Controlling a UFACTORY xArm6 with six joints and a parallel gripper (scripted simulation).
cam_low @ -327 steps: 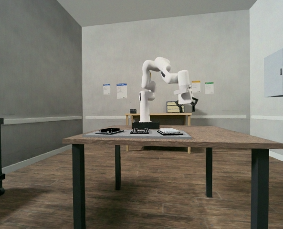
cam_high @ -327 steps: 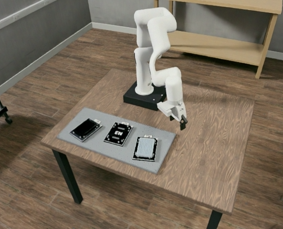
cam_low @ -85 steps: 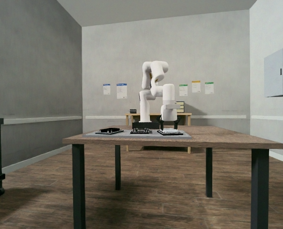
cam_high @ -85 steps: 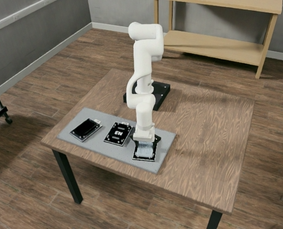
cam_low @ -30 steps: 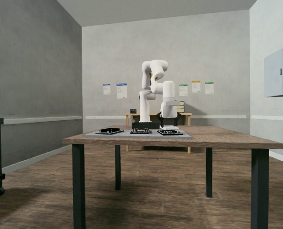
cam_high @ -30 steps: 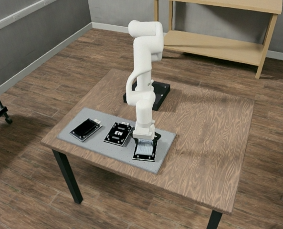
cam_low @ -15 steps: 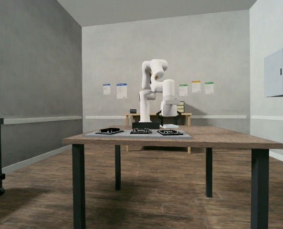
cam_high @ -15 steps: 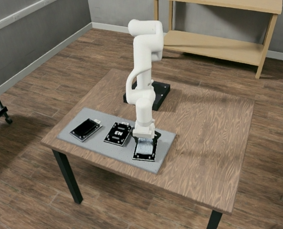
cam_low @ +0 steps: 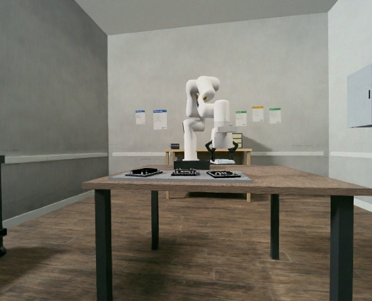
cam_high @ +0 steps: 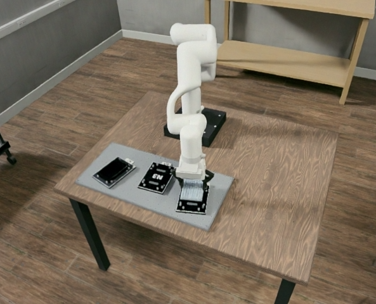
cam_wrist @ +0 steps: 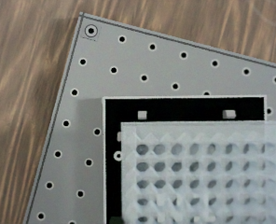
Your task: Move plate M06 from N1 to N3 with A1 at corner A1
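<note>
Now: hand 20 mm past the nest N3, 200 mm to the left of it and 70 mm above it. Round my hand: black plate: 40 mm ahead, 390 mm to the right, 60 mm below; white well plate: 10 mm below; nest N1: 70 mm below.
</note>
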